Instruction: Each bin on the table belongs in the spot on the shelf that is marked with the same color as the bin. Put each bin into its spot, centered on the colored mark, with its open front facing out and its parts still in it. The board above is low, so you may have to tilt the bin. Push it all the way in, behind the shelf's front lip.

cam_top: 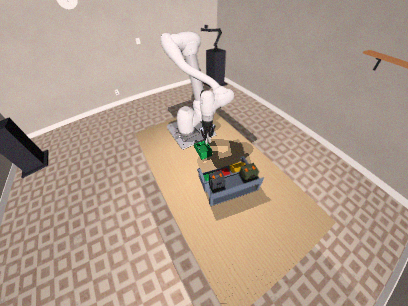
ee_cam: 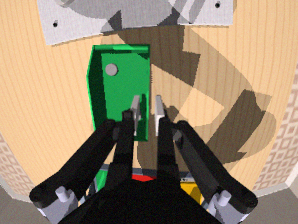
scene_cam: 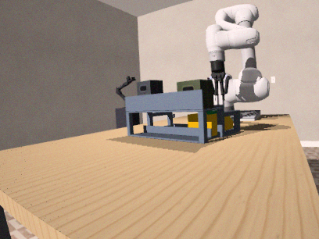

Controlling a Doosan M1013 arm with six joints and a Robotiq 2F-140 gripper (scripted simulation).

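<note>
The green bin is 1 cm behind my hand, 5 cm to the right of it and 8 cm below it. From my hand the other things lie so: dark box 38 cm ahead, 22 cm to the right, 4 cm above; yellow bin 36 cm ahead, 3 cm to the left, 8 cm below.
</note>
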